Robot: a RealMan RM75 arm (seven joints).
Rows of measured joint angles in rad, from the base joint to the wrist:
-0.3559 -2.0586 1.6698 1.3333 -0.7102 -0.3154 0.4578
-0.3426 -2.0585 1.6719 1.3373 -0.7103 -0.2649 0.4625
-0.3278 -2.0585 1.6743 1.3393 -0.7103 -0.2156 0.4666
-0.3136 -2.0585 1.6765 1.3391 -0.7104 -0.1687 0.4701
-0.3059 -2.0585 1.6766 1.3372 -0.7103 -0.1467 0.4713
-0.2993 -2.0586 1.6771 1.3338 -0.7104 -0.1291 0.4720
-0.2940 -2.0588 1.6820 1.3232 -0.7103 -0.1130 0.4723
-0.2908 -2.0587 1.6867 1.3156 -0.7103 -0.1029 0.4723
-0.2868 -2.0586 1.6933 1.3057 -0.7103 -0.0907 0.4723
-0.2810 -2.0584 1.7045 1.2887 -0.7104 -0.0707 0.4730
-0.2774 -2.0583 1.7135 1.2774 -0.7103 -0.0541 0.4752
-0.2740 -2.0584 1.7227 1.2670 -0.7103 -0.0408 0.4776
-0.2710 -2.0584 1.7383 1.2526 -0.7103 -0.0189 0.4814
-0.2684 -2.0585 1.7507 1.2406 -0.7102 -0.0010 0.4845
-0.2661 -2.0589 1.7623 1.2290 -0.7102 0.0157 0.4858
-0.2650 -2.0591 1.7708 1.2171 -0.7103 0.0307 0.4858
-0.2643 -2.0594 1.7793 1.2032 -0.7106 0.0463 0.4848
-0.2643 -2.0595 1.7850 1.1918 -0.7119 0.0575 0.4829
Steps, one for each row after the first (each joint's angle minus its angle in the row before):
0.0133 0.0001 0.0021 0.0040 -0.0001 0.0505 0.0047
0.0148 0.0000 0.0024 0.0020 0.0000 0.0493 0.0041
0.0142 0.0000 0.0022 -0.0002 -0.0001 0.0469 0.0035
0.0077 0.0000 0.0001 -0.0019 0.0001 0.0220 0.0012
0.0066 -0.0001 0.0005 -0.0034 -0.0001 0.0176 0.0007
0.0053 -0.0002 0.0049 -0.0106 0.0001 0.0161 0.0003
0.0032 0.0001 0.0047 -0.0076 0.0000 0.0101 0.0000
0.0040 0.0001 0.0066 -0.0099 0.0000 0.0122 0.0000
0.0058 0.0002 0.0112 -0.0170 -0.0001 0.0200 0.0007
0.0036 0.0001 0.0090 -0.0113 0.0001 0.0166 0.0022
0.0034 -0.0001 0.0092 -0.0104 0.0000 0.0133 0.0024
0.0030 0.0000 0.0156 -0.0144 0.0000 0.0219 0.0038
0.0026 -0.0001 0.0124 -0.0120 0.0001 0.0179 0.0031
0.0023 -0.0004 0.0116 -0.0116 0.0000 0.0167 0.0013
0.0011 -0.0002 0.0085 -0.0119 -0.0001 0.0150 0.0000
0.0007 -0.0003 0.0085 -0.0139 -0.0003 0.0156 -0.0010
0.0000 -0.0001 0.0057 -0.0114 -0.0013 0.0112 -0.0019

